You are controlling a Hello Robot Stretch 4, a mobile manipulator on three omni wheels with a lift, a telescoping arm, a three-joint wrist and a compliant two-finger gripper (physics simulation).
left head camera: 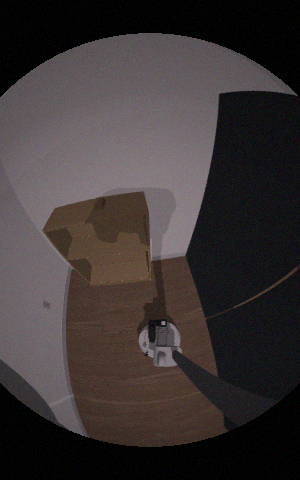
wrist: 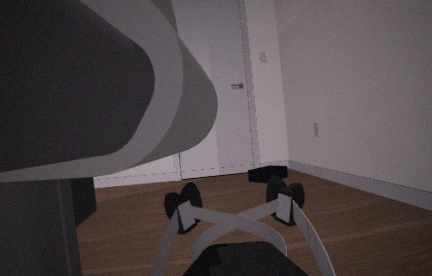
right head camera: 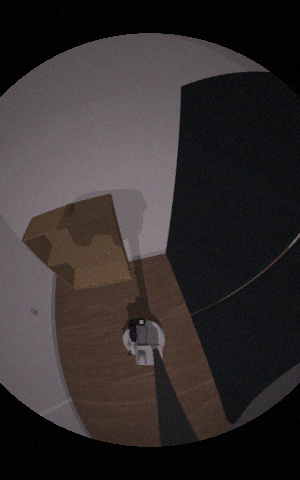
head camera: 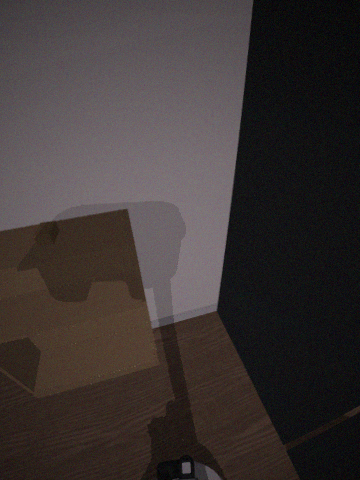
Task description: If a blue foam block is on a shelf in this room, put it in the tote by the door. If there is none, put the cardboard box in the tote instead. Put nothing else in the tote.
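Places are measured from the robot's base along level axes (x ahead, y left, z up), in centimetres.
Pixels of known places: gripper, fingertip midpoint: (left head camera: 151, 356) (wrist: 233, 195) (right head camera: 134, 355).
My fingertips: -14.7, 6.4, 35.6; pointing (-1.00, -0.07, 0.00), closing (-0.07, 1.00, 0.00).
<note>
Ahead of a thing's pixels: the offset from my fingertips to its top centre, as dx, dy, dz. "spot": to the spot under its first point. Level surfaces: height alone.
A brown wooden shelf unit @[spot: +95.0, +51.3, -28.3] (head camera: 95, 350) (left head camera: 120, 270) (right head camera: 102, 275) stands against the wall, partly in shadow. A small dark brown shape @[+94.4, +43.4, +72.7] (head camera: 47, 233) (left head camera: 100, 203) (right head camera: 69, 209) shows at its upper edge; whether it is the cardboard box is too dim to tell. No blue foam block shows. In the wrist view, a low black tote (wrist: 268, 174) sits on the floor beside the grey-white door (wrist: 227, 120). My gripper (wrist: 233, 195) is open, its fingertips wide apart with floor showing between them. The tote lies beyond the right fingertip.
A tall dark panel (head camera: 300, 200) (left head camera: 250, 190) (right head camera: 225, 175) rises on the right of the head views. Wooden floor @[dz -38.3] (head camera: 90, 430) (left head camera: 105, 380) (right head camera: 95, 370) lies between it and the left wall (left head camera: 30, 280) (right head camera: 25, 285). My round base (left head camera: 172, 340) (right head camera: 157, 340) is on this floor.
</note>
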